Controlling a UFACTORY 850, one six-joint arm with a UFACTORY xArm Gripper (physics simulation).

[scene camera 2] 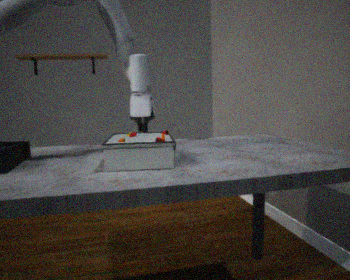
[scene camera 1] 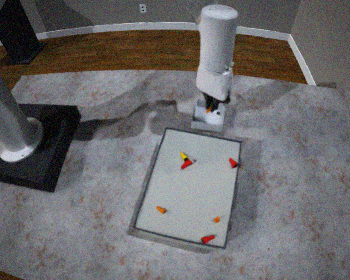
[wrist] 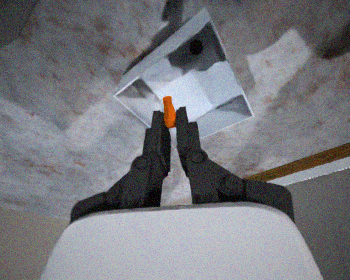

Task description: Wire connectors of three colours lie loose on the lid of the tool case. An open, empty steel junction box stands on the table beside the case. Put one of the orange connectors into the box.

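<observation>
My gripper [scene camera 1: 211, 107] [scene camera 2: 143, 130] [wrist: 173, 122] is shut on an orange connector [scene camera 1: 208, 110] [wrist: 168, 104], which sticks out past the fingertips. The fingertips are over the open steel junction box [scene camera 1: 206, 126] [wrist: 225, 82], low above or within its opening; the exact height is hard to tell. The tool case [scene camera 1: 195, 200] [scene camera 2: 140, 157] hides the box in scene camera 2. On the lid lie two more orange connectors, one at the left [scene camera 1: 161, 210] and one at the right [scene camera 1: 216, 219].
Also on the lid are a yellow connector [scene camera 1: 183, 155] touching or close to a red one [scene camera 1: 186, 164], a red one [scene camera 1: 233, 163] at the right edge and another red one [scene camera 1: 208, 239] at the near edge. The black robot base [scene camera 1: 60, 145] stands at the left.
</observation>
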